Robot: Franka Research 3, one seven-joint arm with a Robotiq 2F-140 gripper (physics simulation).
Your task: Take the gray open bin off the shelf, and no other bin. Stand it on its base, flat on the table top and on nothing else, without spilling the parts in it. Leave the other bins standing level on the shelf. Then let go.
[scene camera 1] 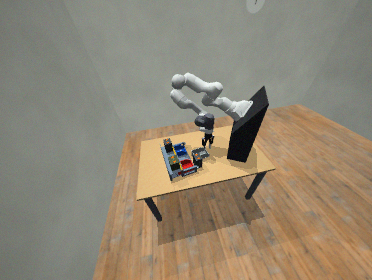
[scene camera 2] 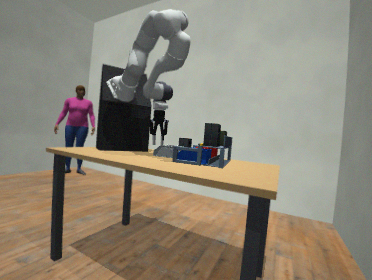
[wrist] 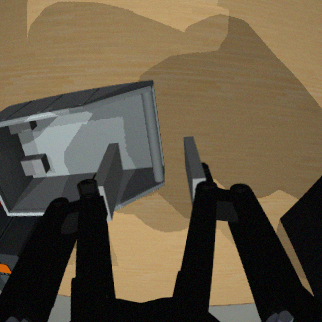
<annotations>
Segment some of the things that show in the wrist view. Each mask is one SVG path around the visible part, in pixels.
My gripper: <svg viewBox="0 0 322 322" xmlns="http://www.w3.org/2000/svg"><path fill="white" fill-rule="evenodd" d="M322 304L301 284L278 236L251 188L244 183L232 184L229 189L217 187L217 184L213 182L208 165L200 161L193 136L183 136L184 163L192 209L181 267L177 271L172 297L160 297L144 302L115 298L107 221L112 220L123 169L118 142L108 143L96 173L93 174L92 178L83 179L77 183L79 199L68 202L66 197L57 197L48 204L0 293L0 322L47 322L75 241L75 277L71 278L70 321L68 322L220 322L208 312L216 220L227 221L261 322L322 322Z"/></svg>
A gray open bin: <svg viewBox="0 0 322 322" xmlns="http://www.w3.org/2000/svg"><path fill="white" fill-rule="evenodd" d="M153 80L128 82L62 93L9 105L0 111L0 202L7 216L43 215L48 204L57 197L66 197L68 202L78 200L77 183L83 179L92 178L93 174L96 173L108 143L118 142L123 169L114 211L163 186L164 162ZM45 153L50 166L46 174L25 175L20 163L21 159L25 155ZM36 121L37 126L31 131L10 134L8 125L31 120Z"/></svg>
</annotations>
